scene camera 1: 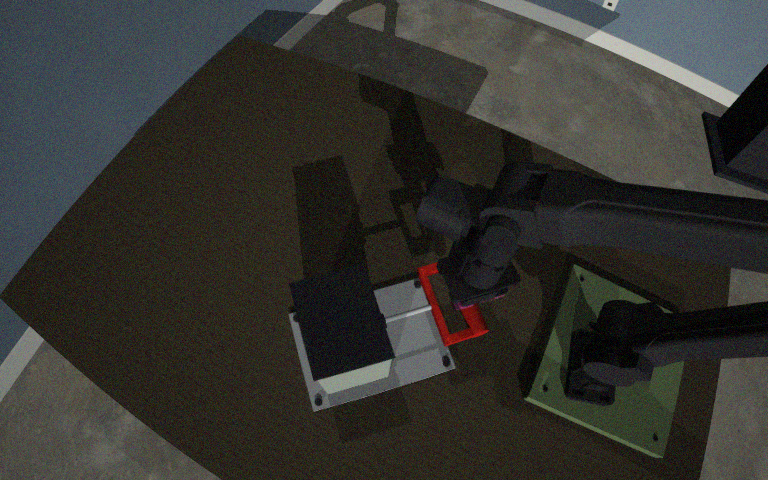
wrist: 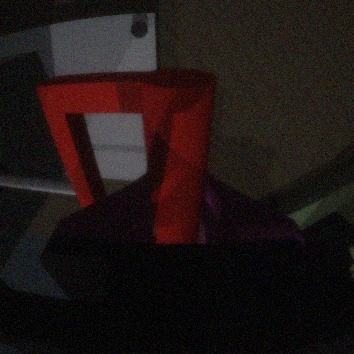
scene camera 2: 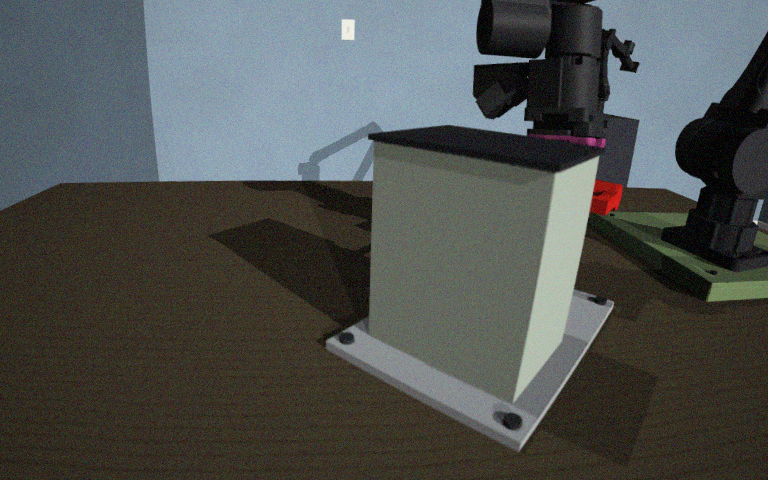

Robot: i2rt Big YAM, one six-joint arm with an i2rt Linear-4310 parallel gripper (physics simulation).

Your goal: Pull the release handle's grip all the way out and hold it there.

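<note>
The red release handle, a rectangular frame with a thick grip bar (scene camera 1: pixel 475 323) (scene camera 2: pixel 607 196) (wrist: pixel 185 155), stands off from the side of a pale box with a dark top (scene camera 1: pixel 342 328) (scene camera 2: pixel 453 243). A thin silver rod (scene camera 1: pixel 408 314) (wrist: pixel 37 185) shows between the box and the handle. The box stands on a grey base plate (scene camera 1: pixel 413 333) (wrist: pixel 100 45). My gripper (scene camera 1: pixel 481 301) (wrist: pixel 176 177) is shut on the handle's grip bar, with its dark magenta fingers on both sides of it. The box hides most of the handle in scene camera 2. The rod's inner end is hidden in the box.
A green angled base (scene camera 1: pixel 634 416) (scene camera 2: pixel 736 289) carries a second black arm (scene camera 1: pixel 628 322) (scene camera 2: pixel 730 150), to the right of the handle in scene camera 1. Dark bolts sit at the base plate's corners. A black block (scene camera 1: pixel 744 141) stands at the far right.
</note>
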